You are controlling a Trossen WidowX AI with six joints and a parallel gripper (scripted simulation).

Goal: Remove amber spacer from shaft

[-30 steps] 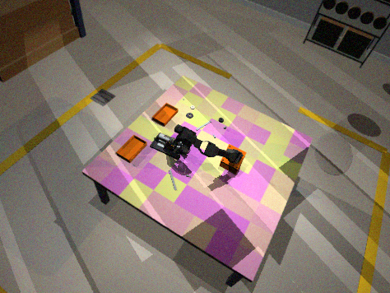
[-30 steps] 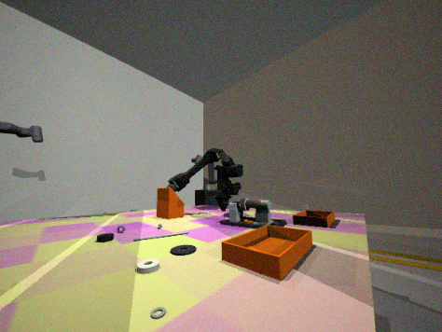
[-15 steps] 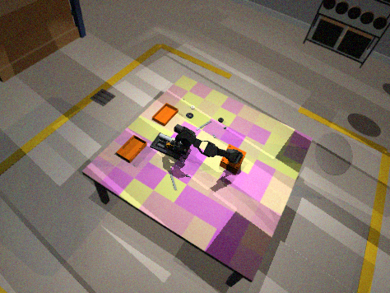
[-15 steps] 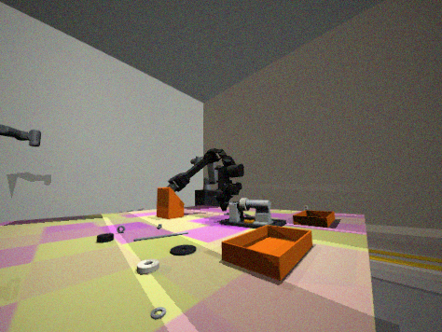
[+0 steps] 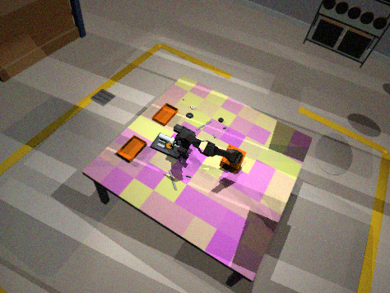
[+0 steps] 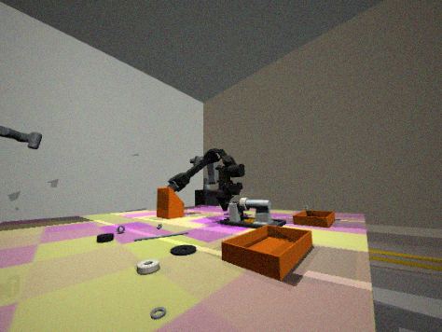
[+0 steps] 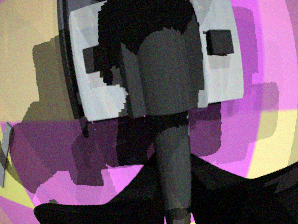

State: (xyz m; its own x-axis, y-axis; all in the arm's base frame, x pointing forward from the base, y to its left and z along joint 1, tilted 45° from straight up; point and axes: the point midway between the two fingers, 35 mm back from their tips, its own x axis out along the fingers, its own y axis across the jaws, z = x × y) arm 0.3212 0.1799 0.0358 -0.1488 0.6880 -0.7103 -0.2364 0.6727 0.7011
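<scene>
Now: gripper tip 6 cm short of the grey shaft, 2 cm to the right of it and 4 cm below it. Also, from my gripper tip: black disc 22 cm ahead, 32 cm to the right, 4 cm below; amber spacer 13 cm ahead, 3 cm to the left, 3 cm below.
</scene>
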